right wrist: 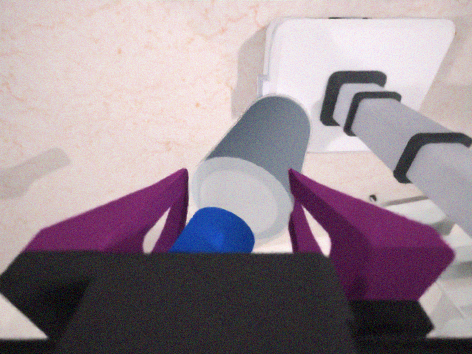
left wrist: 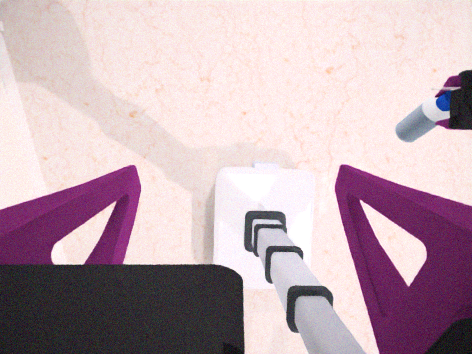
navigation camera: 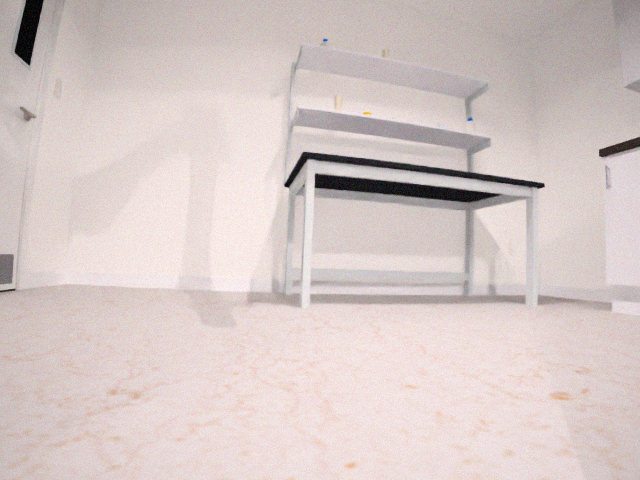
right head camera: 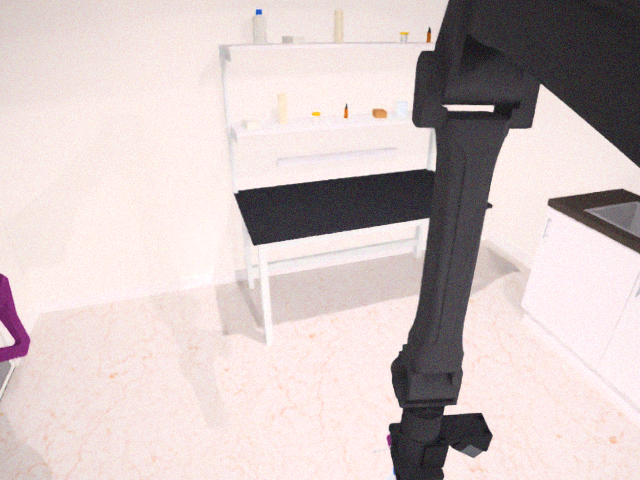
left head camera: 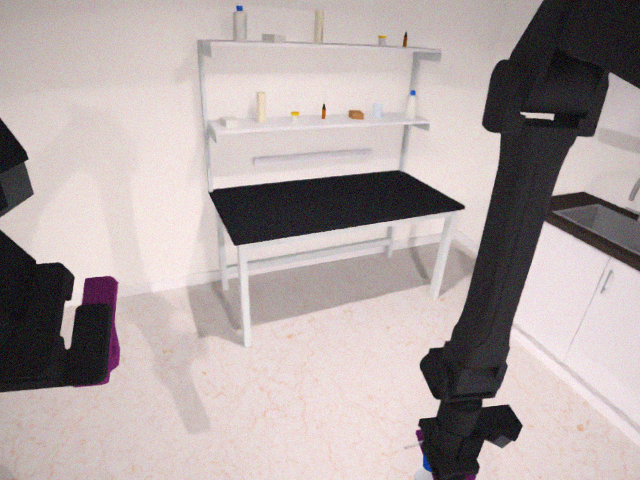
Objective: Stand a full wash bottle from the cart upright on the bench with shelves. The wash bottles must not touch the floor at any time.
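Places are measured from the left arm's base along level axes (x right, y down, z ahead), in metres.
Pixels of known places: left gripper, between the fingertips: [left wrist: 237, 176] [left head camera: 52, 363]; right gripper, between the fingertips: [right wrist: 236, 177] [left wrist: 436, 110] [left head camera: 435, 479].
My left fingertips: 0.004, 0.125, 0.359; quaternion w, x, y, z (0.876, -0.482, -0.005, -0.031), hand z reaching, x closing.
Observation:
Behind a point stands the place of what it marks, as x, y, z.
A wash bottle [left wrist: 417, 122] {0.413, 0.574, 0.460} [right wrist: 267, 135] {0.468, 0.579, 0.468} with a blue cap and a grey-blue lower body is held in my right gripper [right wrist: 236, 177] {0.448, 0.567, 0.485}, which is shut on it near the shoulder. In the left head camera the blue cap [left head camera: 427, 461] {0.425, 0.519, 0.491} shows at the bottom edge, with most of the bottle out of view. My left gripper [left wrist: 237, 176] {0.004, 0.125, 0.359} is open, with nothing between its fingers. The bench with shelves [left head camera: 330, 206] [right head camera: 336, 206] [navigation camera: 413, 167] {0.577, 0.909, 2.123} has a black top and stands against the back wall, beyond both grippers. The cart does not show.
Bottles, tall cream cylinders and small jars stand on the upper shelf [left head camera: 294, 43] and lower shelf [left head camera: 330, 124]. A sink counter [left head camera: 584, 227] {1.826, 0.743, 1.763} [right head camera: 594, 211] {1.829, 0.749, 1.958} stands right of the bench. My white base [left wrist: 240, 195] {0.092, 1.394, 0.182} [right wrist: 300, 50] {0.397, 1.394, 0.229} and column are below. A door [navigation camera: 15, 155] {-1.461, 0.958, 1.738} is at the far left.

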